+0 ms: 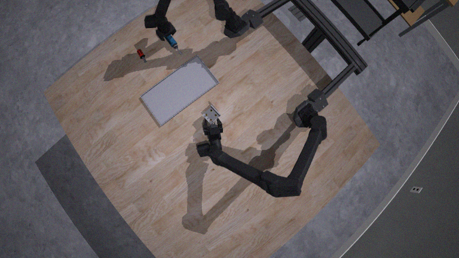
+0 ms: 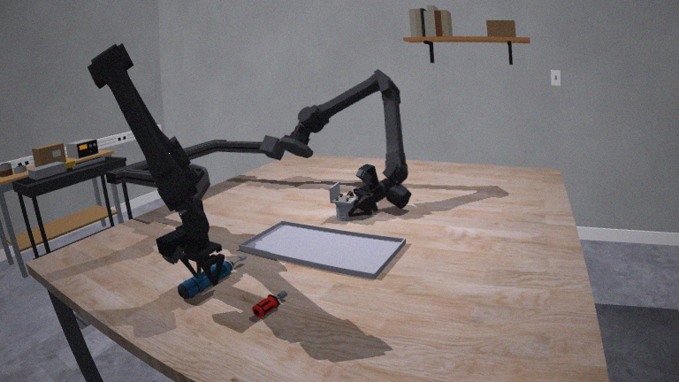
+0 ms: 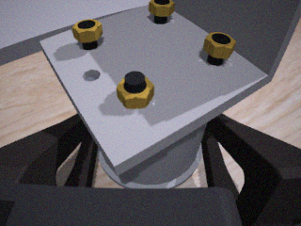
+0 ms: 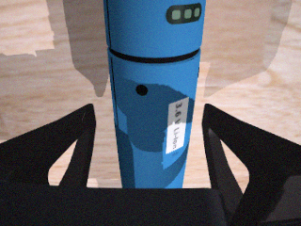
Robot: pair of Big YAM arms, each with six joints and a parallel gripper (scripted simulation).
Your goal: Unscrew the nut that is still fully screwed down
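Right now the joint module is 1 cm above my left hand. From my left hand the other things lie so: shallow grey tray 24 cm to the right, 5 cm ahead, 2 cm below; then grey bracket plate 5 cm above; then nut 5 cm above, 2 cm to the left, 1 cm ahead.
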